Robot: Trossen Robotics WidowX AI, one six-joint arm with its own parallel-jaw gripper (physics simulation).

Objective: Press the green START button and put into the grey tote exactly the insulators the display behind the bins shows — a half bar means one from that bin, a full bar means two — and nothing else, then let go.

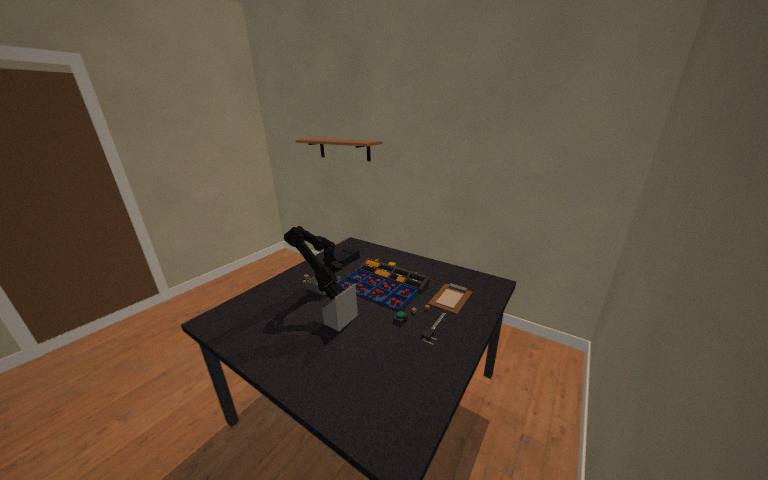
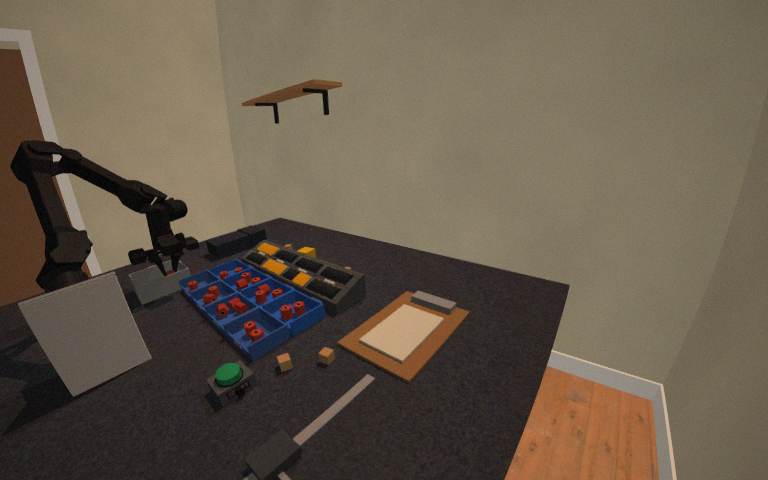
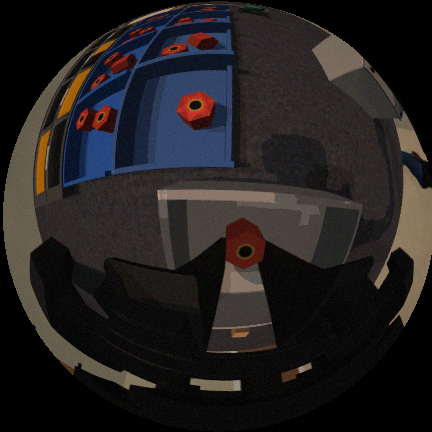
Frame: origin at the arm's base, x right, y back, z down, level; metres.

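Seen in the pictures: gripper, fingertip midpoint: [image 3: 241, 244]; arm's base at its link origin: [image 1: 337, 296] [image 2: 72, 303].
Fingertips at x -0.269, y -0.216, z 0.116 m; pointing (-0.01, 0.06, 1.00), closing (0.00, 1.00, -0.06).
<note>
Pixels of each thing's top centre, then the offset from my fingertips to it. "spot": a spot on its surface instead.
- red insulator at its top centre: [image 3: 246, 252] [image 2: 169, 271] dz -0.019, dx +0.005, dy -0.001 m
- grey tote at its top centre: [image 3: 278, 285] [image 2: 157, 271] [image 1: 323, 278] dz -0.022, dx -0.024, dy +0.027 m
- display at a spot on its surface: [image 2: 353, 291] spot: dz -0.001, dx +0.497, dy -0.274 m
- green START button at its top centre: [image 2: 226, 369] [image 1: 400, 313] dz -0.009, dx +0.518, dy +0.045 m
- clipboard at a spot on its surface: [image 2: 402, 370] spot: dz +0.026, dx +0.715, dy -0.159 m
- hammer at a spot on its surface: [image 2: 334, 408] spot: dz +0.028, dx +0.680, dy -0.038 m
- yellow block at its top centre: [image 2: 305, 249] dz -0.009, dx +0.202, dy -0.363 m
- dark box at its top centre: [image 3: 75, 296] [image 2: 235, 234] [image 1: 344, 253] dz -0.024, dx -0.139, dy -0.282 m
My gripper [image 2: 169, 270] [image 3: 241, 244] is shut on a red insulator [image 3: 245, 237] [image 2: 169, 273] and holds it over the grey tote [image 2: 154, 288] [image 3: 215, 194], about rim height; the fingers hide part of the tote's inside. The blue bins [image 2: 271, 346] [image 3: 165, 125] stand beside the tote in two rows of four. The bin nearest the tote on the arm's side holds one insulator [image 3: 196, 110] [image 2: 192, 284]; the others hold two or more. The display [image 2: 353, 291] shows full orange bars at back-row first and front-row second, and a half bar at front-row third. The green START button [image 2: 228, 373] [image 1: 400, 314] stands beyond the bins.
A pale grey upright block [image 2: 84, 333] [image 1: 339, 311] stands near the arm's base. Small wooden cubes [image 2: 284, 362], a clipboard [image 2: 402, 370] and a hammer [image 2: 334, 408] lie past the bins. A yellow block [image 2: 306, 251] is behind the display; a dark box [image 2: 226, 243] is behind the tote.
</note>
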